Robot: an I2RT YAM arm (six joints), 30 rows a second.
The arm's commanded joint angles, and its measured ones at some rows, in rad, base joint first. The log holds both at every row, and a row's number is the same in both.
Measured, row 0:
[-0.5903 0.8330 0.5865 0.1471 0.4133 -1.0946]
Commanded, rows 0 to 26:
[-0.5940 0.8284 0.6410 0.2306 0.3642 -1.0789]
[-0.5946 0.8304 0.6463 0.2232 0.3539 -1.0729]
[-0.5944 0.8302 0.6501 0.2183 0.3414 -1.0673]
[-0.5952 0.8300 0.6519 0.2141 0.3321 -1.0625]
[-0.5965 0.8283 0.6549 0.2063 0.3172 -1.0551]
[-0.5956 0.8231 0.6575 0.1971 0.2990 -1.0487]
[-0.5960 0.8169 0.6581 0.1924 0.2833 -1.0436]
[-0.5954 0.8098 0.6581 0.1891 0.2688 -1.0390]
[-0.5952 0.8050 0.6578 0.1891 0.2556 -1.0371]
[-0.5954 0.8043 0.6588 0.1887 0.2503 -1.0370]
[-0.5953 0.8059 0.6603 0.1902 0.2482 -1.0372]
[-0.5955 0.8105 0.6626 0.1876 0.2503 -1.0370]
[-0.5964 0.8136 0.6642 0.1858 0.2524 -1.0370]
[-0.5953 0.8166 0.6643 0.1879 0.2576 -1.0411]
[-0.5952 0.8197 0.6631 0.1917 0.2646 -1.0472]
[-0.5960 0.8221 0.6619 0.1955 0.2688 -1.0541]
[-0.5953 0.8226 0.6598 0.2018 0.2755 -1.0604]
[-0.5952 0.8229 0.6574 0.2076 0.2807 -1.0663]
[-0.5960 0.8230 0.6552 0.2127 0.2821 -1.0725]
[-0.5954 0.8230 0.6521 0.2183 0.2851 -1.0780]
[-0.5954 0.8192 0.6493 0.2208 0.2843 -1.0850]
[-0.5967 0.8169 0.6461 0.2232 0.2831 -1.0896]
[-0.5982 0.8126 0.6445 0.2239 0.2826 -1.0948]
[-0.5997 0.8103 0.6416 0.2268 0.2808 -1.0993]
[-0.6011 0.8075 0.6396 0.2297 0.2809 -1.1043]
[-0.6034 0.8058 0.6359 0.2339 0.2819 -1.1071]
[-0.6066 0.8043 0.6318 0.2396 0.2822 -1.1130]
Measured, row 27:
[-0.5976 0.8261 0.6201 0.1543 0.2832 -1.0801]
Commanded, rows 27 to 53:
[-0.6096 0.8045 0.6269 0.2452 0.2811 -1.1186]
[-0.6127 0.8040 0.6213 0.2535 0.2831 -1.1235]
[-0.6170 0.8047 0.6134 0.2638 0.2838 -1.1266]
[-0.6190 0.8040 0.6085 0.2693 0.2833 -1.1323]
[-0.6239 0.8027 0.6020 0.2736 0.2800 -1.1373]
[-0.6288 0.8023 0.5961 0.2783 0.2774 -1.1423]
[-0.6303 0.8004 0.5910 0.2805 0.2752 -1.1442]
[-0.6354 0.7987 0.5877 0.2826 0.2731 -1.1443]
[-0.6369 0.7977 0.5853 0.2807 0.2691 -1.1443]
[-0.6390 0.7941 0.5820 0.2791 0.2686 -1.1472]
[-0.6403 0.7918 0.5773 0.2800 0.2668 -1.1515]
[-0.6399 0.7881 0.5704 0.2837 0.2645 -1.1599]
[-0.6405 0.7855 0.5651 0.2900 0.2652 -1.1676]
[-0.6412 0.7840 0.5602 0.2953 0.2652 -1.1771]
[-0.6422 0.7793 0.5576 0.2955 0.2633 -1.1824]
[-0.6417 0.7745 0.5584 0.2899 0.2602 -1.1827]
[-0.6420 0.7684 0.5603 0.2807 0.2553 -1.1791]
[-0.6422 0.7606 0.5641 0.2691 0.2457 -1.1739]
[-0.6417 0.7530 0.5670 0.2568 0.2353 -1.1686]
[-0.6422 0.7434 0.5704 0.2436 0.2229 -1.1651]
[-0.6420 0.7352 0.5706 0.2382 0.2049 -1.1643]
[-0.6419 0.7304 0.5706 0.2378 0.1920 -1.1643]
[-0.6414 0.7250 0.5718 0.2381 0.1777 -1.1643]
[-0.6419 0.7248 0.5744 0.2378 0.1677 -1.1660]
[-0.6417 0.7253 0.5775 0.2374 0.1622 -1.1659]
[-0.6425 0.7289 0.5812 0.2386 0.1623 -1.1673]
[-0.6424 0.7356 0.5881 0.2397 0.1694 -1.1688]
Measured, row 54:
[-0.6353 0.7444 0.5602 0.1944 0.1925 -1.1530]
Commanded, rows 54 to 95:
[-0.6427 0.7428 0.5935 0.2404 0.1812 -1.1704]
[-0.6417 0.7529 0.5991 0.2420 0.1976 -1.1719]
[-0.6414 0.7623 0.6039 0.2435 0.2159 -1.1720]
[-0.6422 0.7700 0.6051 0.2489 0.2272 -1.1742]
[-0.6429 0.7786 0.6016 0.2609 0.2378 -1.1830]
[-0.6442 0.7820 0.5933 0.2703 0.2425 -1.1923]
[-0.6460 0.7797 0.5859 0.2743 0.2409 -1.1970]
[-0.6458 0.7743 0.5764 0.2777 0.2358 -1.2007]
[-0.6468 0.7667 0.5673 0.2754 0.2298 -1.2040]
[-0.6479 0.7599 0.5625 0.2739 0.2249 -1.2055]
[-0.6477 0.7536 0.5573 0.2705 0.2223 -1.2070]
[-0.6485 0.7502 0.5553 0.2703 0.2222 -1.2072]
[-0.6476 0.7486 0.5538 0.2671 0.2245 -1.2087]
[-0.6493 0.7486 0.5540 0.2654 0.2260 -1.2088]
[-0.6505 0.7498 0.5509 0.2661 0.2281 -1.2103]
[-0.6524 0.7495 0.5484 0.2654 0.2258 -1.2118]
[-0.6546 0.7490 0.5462 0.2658 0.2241 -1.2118]
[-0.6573 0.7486 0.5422 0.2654 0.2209 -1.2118]
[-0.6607 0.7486 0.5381 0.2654 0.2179 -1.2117]
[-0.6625 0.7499 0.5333 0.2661 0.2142 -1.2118]
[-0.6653 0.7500 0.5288 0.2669 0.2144 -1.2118]
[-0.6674 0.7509 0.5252 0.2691 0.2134 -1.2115]
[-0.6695 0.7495 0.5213 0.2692 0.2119 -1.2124]
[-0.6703 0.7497 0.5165 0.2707 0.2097 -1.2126]
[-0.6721 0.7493 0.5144 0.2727 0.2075 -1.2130]
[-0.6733 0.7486 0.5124 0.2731 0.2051 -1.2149]
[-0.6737 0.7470 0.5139 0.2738 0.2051 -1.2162]
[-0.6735 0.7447 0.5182 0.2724 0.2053 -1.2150]
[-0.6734 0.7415 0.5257 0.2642 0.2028 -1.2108]
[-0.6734 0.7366 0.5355 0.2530 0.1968 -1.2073]
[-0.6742 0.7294 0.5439 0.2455 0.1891 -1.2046]
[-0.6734 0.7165 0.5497 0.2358 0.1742 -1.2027]
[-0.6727 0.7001 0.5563 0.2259 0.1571 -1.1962]
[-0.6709 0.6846 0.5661 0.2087 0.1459 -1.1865]
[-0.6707 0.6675 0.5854 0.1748 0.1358 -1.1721]
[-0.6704 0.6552 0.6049 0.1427 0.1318 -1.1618]
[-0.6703 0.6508 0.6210 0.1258 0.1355 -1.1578]
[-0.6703 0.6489 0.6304 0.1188 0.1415 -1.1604]
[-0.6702 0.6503 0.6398 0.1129 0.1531 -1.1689]
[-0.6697 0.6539 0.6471 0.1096 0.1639 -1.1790]
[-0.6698 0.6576 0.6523 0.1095 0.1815 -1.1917]
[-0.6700 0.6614 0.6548 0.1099 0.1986 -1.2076]
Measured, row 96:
[-0.6678 0.6689 0.6064 0.1055 0.1669 -1.1870]
